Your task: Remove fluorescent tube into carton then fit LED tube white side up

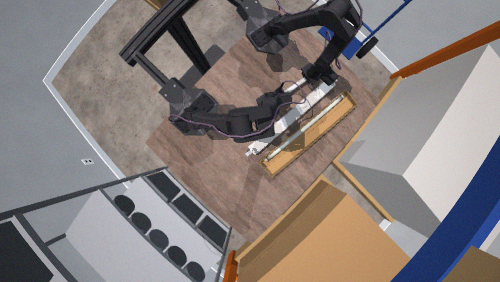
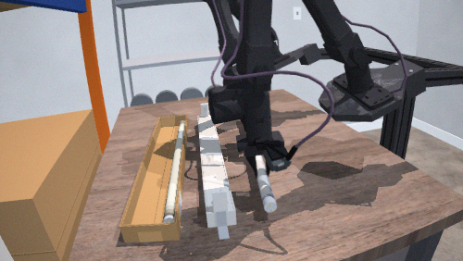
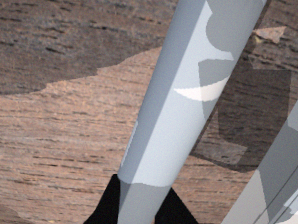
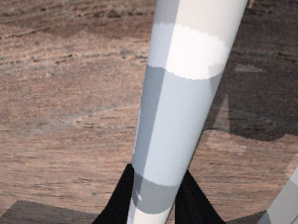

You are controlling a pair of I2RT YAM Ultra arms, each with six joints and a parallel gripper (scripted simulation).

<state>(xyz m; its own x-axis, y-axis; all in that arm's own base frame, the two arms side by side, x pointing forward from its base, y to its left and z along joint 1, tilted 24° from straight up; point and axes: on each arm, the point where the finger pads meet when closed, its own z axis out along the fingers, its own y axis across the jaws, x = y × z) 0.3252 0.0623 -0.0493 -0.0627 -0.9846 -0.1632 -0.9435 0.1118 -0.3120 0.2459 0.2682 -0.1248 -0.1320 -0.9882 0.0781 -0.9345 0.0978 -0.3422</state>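
The LED tube lies 3 cm ahead of my right hand, 12 cm to the left of it and 1 cm below it. Also, from my right hand: old fluorescent tube: 25 cm ahead, 7 cm to the left, 3 cm below; carton: 28 cm ahead, 7 cm to the left, 3 cm below; grey light fixture: 15 cm ahead, 8 cm to the left, 1 cm above.
The LED tube lies 40 mm behind my left hand, 160 mm to the right of it and 10 mm below it. Also, from my left hand: old fluorescent tube 180 mm ahead, 210 mm to the right, 30 mm below; carton 220 mm ahead, 220 mm to the right, 20 mm below; grey light fixture 80 mm ahead, 200 mm to the right, 10 mm above.
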